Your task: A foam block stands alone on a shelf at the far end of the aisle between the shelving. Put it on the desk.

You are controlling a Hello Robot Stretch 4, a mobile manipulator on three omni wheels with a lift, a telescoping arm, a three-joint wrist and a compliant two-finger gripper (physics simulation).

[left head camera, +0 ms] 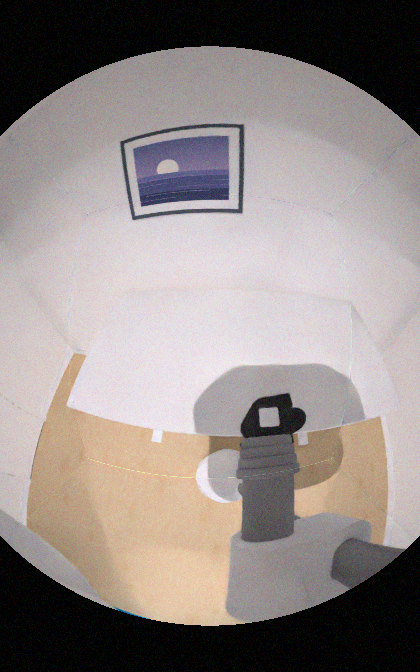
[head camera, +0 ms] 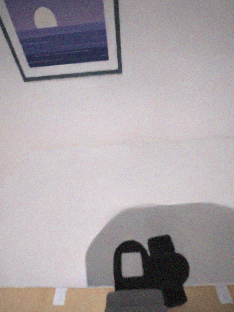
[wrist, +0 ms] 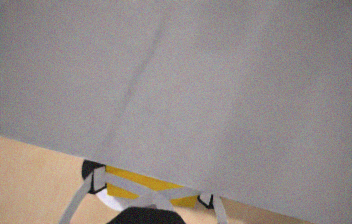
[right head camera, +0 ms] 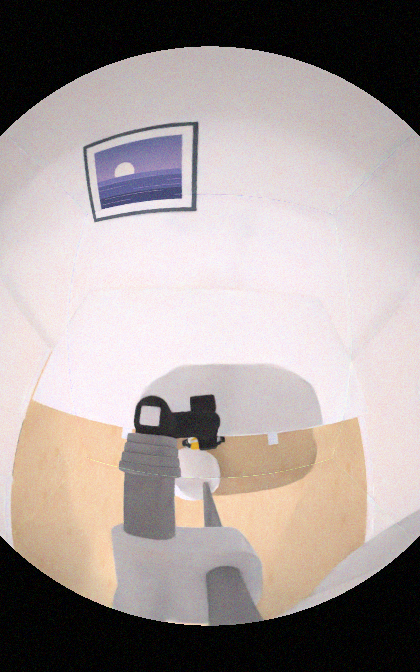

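Frame: origin at the robot's base, x left, y back, z up, level; metres.
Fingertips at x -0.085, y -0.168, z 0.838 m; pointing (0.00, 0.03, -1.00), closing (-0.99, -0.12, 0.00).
Observation:
A point is followed by its place in that frame.
The foam block, yellow [right head camera: 194, 443] [wrist: 145, 181] @(x -0.077, y -0.169, z 0.881 m), is between the fingers of my gripper [right head camera: 204, 441] [wrist: 156, 172] @(x -0.085, y -0.168, z 0.838 m), which is shut on it. The white desk [head camera: 60, 215] @(x 0.290, y -0.440, z 0.923 m) [left head camera: 200, 325] [right head camera: 200, 325] [wrist: 175, 75] @(x -0.081, y -0.265, z 0.923 m) is right in front. In the wrist view the desk's front edge cuts across the block and hides its far part, so the block is lower than the desk top and partly behind that edge. Whether they touch I cannot tell. In the head and left head views the black wrist hides the fingers and block. The shelf does not show.
Two white desk feet [left head camera: 157, 435] [right head camera: 272, 438] show below the front edge. A white round disc [left head camera: 217, 475] [right head camera: 197, 480] is low down beside the arm. A framed picture [head camera: 70, 45] @(x 0.200, y -0.988, z 1.498 m) [left head camera: 185, 180] [right head camera: 140, 175] hangs on the wall behind the desk. Walls stand on both sides.

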